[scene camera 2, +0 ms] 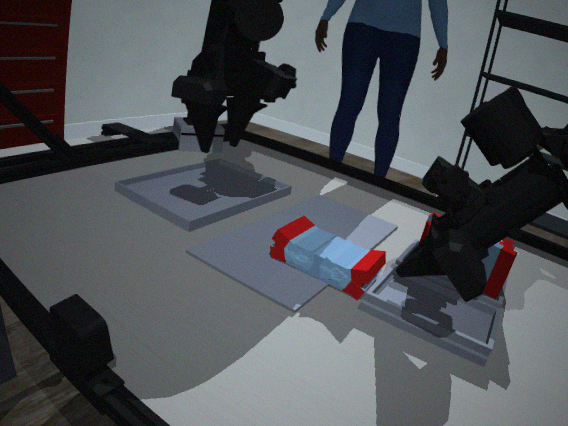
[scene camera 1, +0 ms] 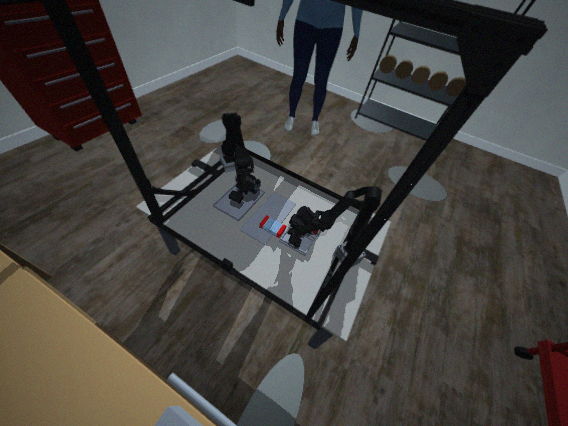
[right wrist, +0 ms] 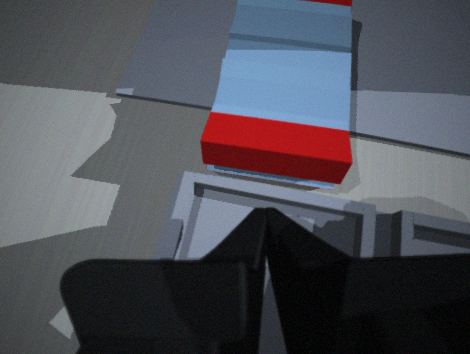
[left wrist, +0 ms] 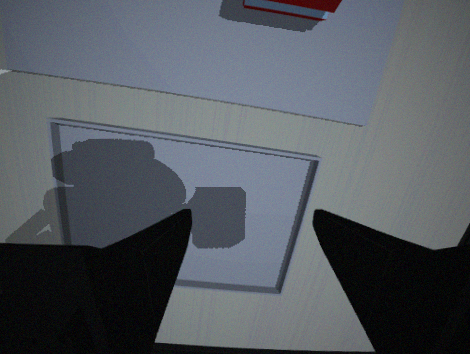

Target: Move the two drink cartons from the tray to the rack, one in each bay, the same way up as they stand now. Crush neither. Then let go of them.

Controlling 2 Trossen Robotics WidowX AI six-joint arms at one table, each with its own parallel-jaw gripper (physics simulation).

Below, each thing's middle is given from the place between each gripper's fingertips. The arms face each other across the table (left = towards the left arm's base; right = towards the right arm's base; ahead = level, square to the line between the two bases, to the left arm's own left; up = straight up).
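Scene:
With the shallow grey tray [scene camera 1: 233, 209] as my reference, my left hand is 40 mm short of it, 70 mm to the right of it and 90 mm above it. The flat grey mat [scene camera 2: 244, 255] is 80 mm ahead of that same left hand, 130 mm to the right of it and 100 mm below it.
For my right hand, I find the flat grey mat 30 mm ahead of it, 160 mm to the left and 30 mm below. The shallow grey tray is 20 mm behind my right hand, then 360 mm to the left of it, and it too is 30 mm below.

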